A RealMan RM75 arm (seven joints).
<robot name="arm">
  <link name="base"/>
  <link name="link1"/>
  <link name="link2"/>
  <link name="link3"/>
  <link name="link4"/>
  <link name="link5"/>
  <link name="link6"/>
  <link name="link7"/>
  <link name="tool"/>
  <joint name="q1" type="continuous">
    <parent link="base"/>
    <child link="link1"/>
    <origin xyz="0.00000 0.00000 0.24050"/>
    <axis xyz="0 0 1"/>
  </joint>
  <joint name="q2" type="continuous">
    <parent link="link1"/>
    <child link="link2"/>
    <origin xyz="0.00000 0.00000 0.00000" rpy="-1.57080 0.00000 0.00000"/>
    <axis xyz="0 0 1"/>
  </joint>
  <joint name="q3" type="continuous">
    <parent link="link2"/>
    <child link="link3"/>
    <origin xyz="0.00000 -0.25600 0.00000" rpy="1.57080 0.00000 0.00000"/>
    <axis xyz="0 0 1"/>
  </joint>
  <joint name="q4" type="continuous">
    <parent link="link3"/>
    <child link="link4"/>
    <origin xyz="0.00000 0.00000 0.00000" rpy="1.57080 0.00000 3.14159"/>
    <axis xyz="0 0 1"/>
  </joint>
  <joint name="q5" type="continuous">
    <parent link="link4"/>
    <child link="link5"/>
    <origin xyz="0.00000 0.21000 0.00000" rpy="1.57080 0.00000 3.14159"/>
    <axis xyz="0 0 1"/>
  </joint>
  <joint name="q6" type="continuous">
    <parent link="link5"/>
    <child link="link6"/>
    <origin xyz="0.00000 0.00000 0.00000" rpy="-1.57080 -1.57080 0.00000"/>
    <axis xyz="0 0 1"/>
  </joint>
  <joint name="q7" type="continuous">
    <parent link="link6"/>
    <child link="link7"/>
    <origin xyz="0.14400 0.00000 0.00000" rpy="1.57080 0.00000 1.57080"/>
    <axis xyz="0 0 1"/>
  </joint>
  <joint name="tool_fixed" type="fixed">
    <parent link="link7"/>
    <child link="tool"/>
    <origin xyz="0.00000 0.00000 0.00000"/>
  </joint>
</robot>
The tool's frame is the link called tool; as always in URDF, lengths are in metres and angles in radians. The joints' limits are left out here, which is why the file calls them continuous.
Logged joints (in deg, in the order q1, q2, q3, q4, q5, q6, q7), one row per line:
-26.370, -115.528, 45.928, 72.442, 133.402, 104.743, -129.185
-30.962, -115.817, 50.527, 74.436, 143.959, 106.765, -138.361
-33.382, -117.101, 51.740, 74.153, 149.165, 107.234, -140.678
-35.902, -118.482, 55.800, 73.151, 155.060, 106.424, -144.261
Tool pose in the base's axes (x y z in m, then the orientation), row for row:
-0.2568, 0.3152, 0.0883, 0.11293, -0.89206, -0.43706, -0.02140
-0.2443, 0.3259, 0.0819, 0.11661, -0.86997, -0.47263, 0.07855
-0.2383, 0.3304, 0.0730, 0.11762, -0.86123, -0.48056, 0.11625
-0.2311, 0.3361, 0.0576, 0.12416, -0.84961, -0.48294, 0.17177
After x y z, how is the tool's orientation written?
As a quaternion, w x y z.
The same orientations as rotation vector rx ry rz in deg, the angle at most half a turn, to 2 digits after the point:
-149.96, -73.47, -3.60
-145.94, -79.28, 13.18
-144.39, -80.57, 19.49
-141.91, -80.66, 28.69

